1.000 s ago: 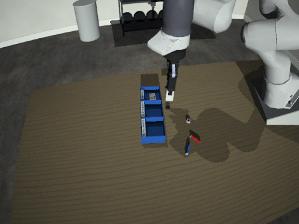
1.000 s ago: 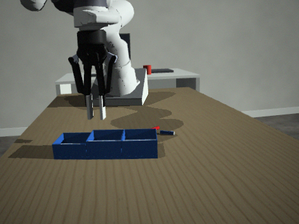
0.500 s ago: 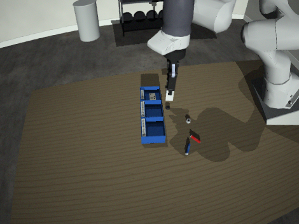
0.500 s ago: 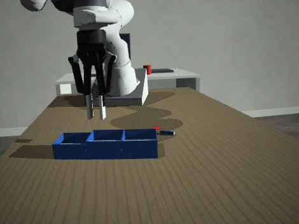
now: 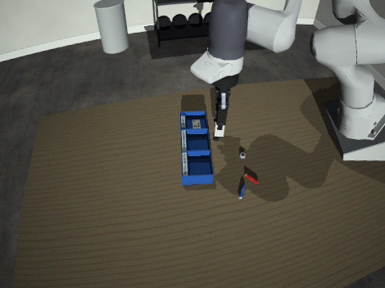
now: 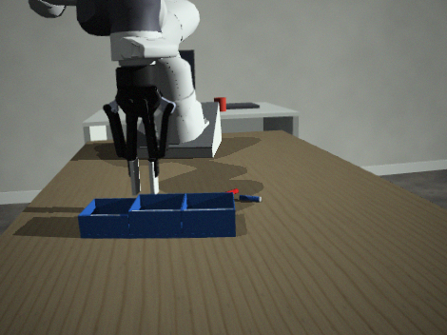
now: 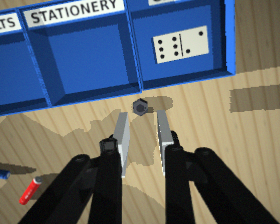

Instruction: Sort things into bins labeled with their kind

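Right now the dark nut is 10 mm ahead of my hand and 60 mm below it. The rest, counted from my hand: red marker (20 mm behind, 180 mm to the left, 60 mm below); white domino (40 mm ahead, 70 mm to the right, 60 mm below); white nut (40 mm behind, 90 mm to the left, 60 mm below).
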